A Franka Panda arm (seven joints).
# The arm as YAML. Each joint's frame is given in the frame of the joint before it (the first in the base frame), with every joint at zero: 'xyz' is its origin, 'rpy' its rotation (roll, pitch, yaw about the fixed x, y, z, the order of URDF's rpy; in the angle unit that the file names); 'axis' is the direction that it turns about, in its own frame. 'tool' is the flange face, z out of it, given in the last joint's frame.
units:
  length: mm
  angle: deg
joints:
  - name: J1
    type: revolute
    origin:
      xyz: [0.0, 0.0, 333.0]
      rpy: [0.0, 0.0, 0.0]
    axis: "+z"
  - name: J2
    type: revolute
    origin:
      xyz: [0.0, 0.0, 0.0]
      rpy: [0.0, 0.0, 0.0]
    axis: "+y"
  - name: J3
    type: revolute
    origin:
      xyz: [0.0, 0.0, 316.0]
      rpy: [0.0, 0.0, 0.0]
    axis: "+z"
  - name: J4
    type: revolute
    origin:
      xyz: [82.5, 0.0, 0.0]
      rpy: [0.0, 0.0, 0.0]
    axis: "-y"
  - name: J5
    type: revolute
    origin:
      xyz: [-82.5, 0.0, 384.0]
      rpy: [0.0, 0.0, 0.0]
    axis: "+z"
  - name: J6
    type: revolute
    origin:
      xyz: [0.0, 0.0, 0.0]
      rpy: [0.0, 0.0, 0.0]
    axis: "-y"
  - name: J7
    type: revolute
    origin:
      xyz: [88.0, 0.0, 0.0]
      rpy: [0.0, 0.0, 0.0]
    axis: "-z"
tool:
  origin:
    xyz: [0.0, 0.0, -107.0]
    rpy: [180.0, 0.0, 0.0]
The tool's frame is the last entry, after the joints.
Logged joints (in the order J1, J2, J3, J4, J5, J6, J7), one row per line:
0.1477, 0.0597, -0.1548, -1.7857, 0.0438, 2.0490, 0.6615
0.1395, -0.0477, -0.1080, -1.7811, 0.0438, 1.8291, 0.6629
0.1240, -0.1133, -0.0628, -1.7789, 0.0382, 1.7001, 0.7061
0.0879, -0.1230, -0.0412, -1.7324, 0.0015, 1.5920, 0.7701
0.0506, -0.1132, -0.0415, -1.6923, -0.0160, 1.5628, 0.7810
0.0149, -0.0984, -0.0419, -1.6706, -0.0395, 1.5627, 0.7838
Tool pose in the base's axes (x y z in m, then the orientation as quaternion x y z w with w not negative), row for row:
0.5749, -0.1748, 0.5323, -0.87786, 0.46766, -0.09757, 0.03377
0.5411, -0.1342, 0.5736, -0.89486, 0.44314, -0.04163, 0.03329
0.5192, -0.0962, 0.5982, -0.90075, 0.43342, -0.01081, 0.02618
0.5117, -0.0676, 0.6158, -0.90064, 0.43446, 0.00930, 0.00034
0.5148, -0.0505, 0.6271, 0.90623, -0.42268, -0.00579, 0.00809
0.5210, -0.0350, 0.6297, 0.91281, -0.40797, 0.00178, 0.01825
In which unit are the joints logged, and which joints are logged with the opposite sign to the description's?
The joints are logged in radians. Opposite sign: J1.
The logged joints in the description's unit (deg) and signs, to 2 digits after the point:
-8.46, 3.42, -8.87, -102.31, 2.51, 117.40, 37.90
-7.99, -2.73, -6.19, -102.05, 2.51, 104.80, 37.98
-7.10, -6.49, -3.60, -101.92, 2.19, 97.41, 40.46
-5.04, -7.05, -2.36, -99.26, 0.09, 91.21, 44.12
-2.90, -6.49, -2.38, -96.96, -0.92, 89.54, 44.75
-0.85, -5.64, -2.40, -95.72, -2.26, 89.54, 44.91

